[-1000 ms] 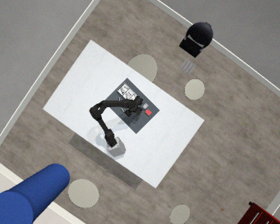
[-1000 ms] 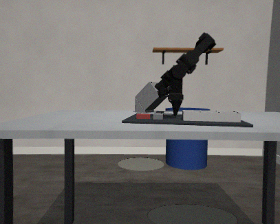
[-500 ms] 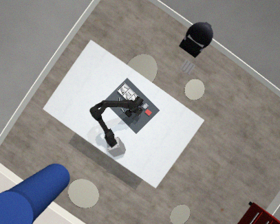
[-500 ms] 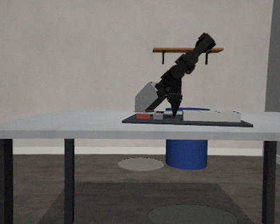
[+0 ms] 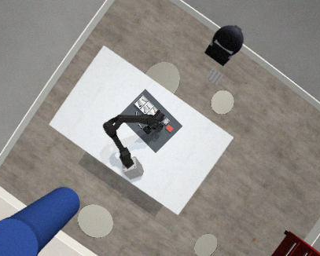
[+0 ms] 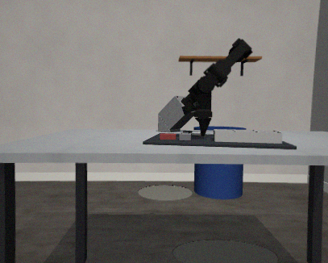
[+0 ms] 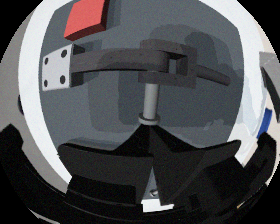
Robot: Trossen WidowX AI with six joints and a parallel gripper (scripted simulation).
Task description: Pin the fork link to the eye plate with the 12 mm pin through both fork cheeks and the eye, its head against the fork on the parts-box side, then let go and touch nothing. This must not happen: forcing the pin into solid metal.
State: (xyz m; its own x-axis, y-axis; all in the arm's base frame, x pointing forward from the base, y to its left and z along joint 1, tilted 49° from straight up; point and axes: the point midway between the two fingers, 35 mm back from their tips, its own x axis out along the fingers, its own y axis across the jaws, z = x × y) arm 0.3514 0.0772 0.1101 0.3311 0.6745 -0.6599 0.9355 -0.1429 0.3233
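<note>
Right now the eye plate is 60 mm to the right of my hand, 30 mm below it and 20 mm ahead of it. From my hand the other things lie so: grey pin: 30 mm to the right, 30 mm below; dark mat: 50 mm below, 40 mm to the left, 10 mm behind; fork link: 60 mm to the right, 30 mm below, 20 mm behind.
</note>
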